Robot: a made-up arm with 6 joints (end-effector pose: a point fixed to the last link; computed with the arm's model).
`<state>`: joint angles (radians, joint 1 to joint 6).
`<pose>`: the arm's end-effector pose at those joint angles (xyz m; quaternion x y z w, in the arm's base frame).
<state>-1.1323 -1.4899 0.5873 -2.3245 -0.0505 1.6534</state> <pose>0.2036 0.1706 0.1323 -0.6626 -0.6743 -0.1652 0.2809</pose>
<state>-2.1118 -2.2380 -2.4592 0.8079 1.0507 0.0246</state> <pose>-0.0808 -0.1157 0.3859 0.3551 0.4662 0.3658 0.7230</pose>
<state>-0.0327 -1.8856 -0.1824 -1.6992 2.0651 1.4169</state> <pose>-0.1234 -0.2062 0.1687 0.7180 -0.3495 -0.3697 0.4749</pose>
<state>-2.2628 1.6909 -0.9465 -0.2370 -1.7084 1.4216</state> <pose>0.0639 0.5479 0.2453 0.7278 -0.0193 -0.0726 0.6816</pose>
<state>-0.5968 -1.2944 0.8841 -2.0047 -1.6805 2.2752</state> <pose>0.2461 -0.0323 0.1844 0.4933 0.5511 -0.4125 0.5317</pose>
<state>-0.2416 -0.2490 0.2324 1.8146 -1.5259 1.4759</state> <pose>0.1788 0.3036 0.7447 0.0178 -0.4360 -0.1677 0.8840</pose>
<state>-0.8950 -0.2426 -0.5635 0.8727 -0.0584 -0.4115</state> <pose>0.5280 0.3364 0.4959 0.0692 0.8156 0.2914 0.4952</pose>
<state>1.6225 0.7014 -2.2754 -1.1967 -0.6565 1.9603</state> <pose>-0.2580 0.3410 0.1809 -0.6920 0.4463 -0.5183 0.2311</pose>
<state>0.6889 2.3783 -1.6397 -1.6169 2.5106 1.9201</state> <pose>0.1379 0.6770 -0.0910 -0.5785 0.2516 0.3748 0.6794</pose>
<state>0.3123 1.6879 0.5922 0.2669 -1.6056 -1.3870</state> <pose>0.0864 0.7266 -0.0091 -0.6684 -0.2998 -0.3189 0.6014</pose>
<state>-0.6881 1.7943 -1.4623 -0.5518 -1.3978 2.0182</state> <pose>-0.0465 0.5351 0.2110 0.7024 -0.4993 0.1367 0.4886</pose>
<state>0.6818 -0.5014 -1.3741 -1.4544 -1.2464 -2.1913</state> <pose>-0.2608 0.1637 0.3771 0.1382 -0.5504 0.6287 0.5317</pose>
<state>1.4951 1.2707 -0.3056 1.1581 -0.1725 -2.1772</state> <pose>-0.0349 0.7957 0.2014 0.3143 0.6498 -0.5101 0.4677</pose>
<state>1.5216 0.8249 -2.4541 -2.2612 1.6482 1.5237</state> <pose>-0.3615 0.4103 0.3114 0.1324 -0.3949 0.8630 0.2860</pose>
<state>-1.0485 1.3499 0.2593 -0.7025 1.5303 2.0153</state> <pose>-0.0334 0.8761 0.2014 -0.3618 -0.1344 0.5130 0.7667</pose>
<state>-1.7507 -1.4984 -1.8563 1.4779 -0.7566 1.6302</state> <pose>0.1274 -0.3021 0.1984 0.6666 -0.3183 -0.2565 0.6233</pose>
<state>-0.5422 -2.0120 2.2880 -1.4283 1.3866 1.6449</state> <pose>0.2183 -0.1684 0.0134 -0.2833 0.5265 -0.5286 0.6026</pose>
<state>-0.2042 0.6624 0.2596 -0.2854 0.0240 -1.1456</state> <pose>0.0552 0.7288 0.4885 -0.2632 0.4495 -0.2229 0.8240</pose>
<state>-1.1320 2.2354 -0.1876 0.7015 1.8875 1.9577</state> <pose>-0.2689 0.5493 -0.1828 -0.8571 0.3899 0.2615 0.2121</pose>
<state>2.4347 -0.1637 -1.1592 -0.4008 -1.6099 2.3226</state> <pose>-0.1489 0.2902 -0.1233 -0.4836 -0.2436 -0.2622 0.7988</pose>
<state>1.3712 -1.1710 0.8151 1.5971 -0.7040 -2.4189</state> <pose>-0.2728 -0.1004 0.3555 -0.1165 0.7551 0.5941 0.2516</pose>
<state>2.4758 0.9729 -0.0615 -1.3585 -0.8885 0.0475</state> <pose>0.0607 0.5527 0.0464 0.4678 0.6169 0.0152 0.6327</pose>
